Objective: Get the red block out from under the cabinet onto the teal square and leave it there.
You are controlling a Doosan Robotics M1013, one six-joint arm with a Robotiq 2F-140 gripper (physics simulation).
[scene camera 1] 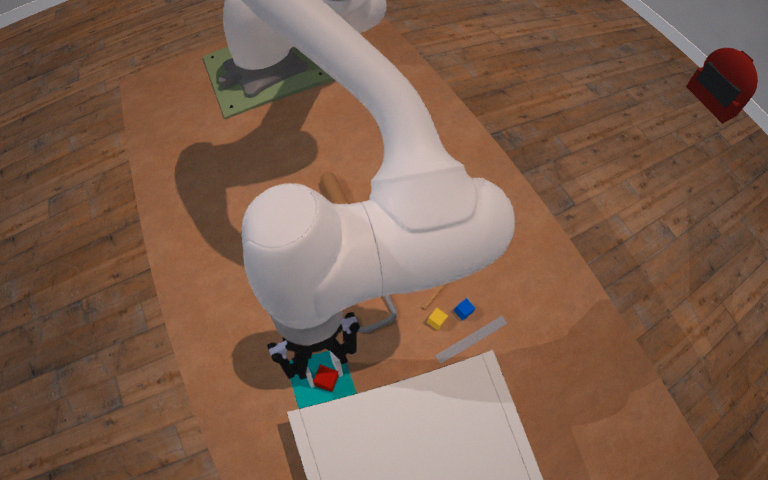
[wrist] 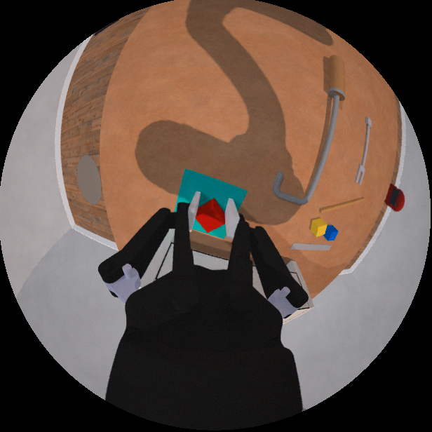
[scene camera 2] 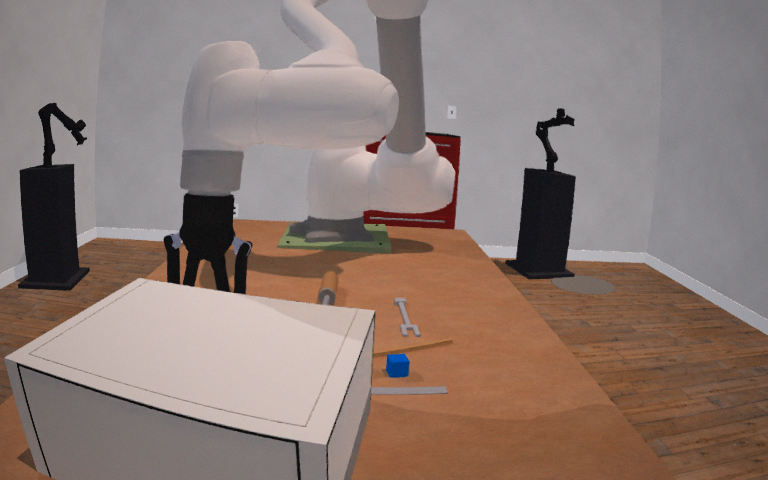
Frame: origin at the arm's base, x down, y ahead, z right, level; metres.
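Seen in the pictures: gripper, between the fingertips: (scene camera 1: pixel 323 374); arm's base, origin of its link: (scene camera 1: pixel 264 67) (scene camera 2: pixel 335 234).
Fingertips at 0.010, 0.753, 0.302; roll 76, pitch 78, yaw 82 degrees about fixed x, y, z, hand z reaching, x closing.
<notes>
Offsets run from my fingertips to a thing's top centre, as dx, dy, dz. "pt": to the spot under its first point.
The red block @(-0.034, +0.012, +0.002) (scene camera 1: pixel 326 378) (wrist: pixel 210 216) is between the pale fingertips of my gripper (scene camera 1: pixel 324 374) (wrist: pixel 212 203), which is shut on it. The block is turned at an angle between the fingers. Both are over the teal square @(pt +0.002, +0.020, +0.051) (scene camera 1: pixel 306 399) (wrist: pixel 191 179); whether the block touches it I cannot tell. The white cabinet @(-0.134, +0.226, -0.018) (scene camera 1: pixel 407 418) (scene camera 2: pixel 192 350) stands right beside the teal square's edge. In scene camera 2 the cabinet hides my fingertips, the block and the square.
A hooked tool with a wooden handle (wrist: pixel 337 75) lies right of the gripper in the wrist view. A yellow block @(-0.023, +0.038, -0.219) (scene camera 1: pixel 436 318) (wrist: pixel 318 227), a blue block @(-0.023, +0.054, -0.271) (scene camera 1: pixel 464 309) (scene camera 2: pixel 397 365), a thin stick @(-0.005, -0.017, -0.300) (scene camera 2: pixel 419 346), a grey bar @(+0.001, +0.105, -0.249) (scene camera 1: pixel 471 339) and a wrench @(-0.006, -0.155, -0.339) (scene camera 2: pixel 404 314) lie on the table.
</notes>
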